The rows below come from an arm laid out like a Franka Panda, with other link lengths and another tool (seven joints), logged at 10 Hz.
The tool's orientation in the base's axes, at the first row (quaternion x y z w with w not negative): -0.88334, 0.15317, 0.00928, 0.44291
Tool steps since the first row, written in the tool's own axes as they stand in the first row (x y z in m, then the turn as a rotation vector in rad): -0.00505, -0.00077, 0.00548, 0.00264, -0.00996, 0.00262; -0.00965, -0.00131, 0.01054, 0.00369, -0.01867, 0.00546; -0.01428, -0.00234, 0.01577, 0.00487, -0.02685, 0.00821; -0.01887, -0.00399, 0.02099, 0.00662, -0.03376, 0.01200; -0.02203, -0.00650, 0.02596, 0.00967, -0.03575, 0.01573; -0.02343, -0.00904, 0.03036, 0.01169, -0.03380, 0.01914; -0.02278, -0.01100, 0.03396, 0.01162, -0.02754, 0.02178; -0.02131, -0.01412, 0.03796, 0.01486, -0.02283, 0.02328
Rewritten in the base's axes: -0.00394, 0.00606, -0.00196, 0.00561, 0.00695, 0.00577; -0.00757, 0.01154, -0.00391, 0.00937, 0.01379, 0.01068; -0.01107, 0.01744, -0.00558, 0.01311, 0.02023, 0.01521; -0.01437, 0.02367, -0.00677, 0.01715, 0.02662, 0.01802; -0.01608, 0.02981, -0.00735, 0.02106, 0.02986, 0.01685; -0.01618, 0.03506, -0.00783, 0.02285, 0.03092, 0.01295; -0.01459, 0.03881, -0.00859, 0.02135, 0.02950, 0.00647; -0.01184, 0.04332, -0.00881, 0.02330, 0.02718, 0.00140
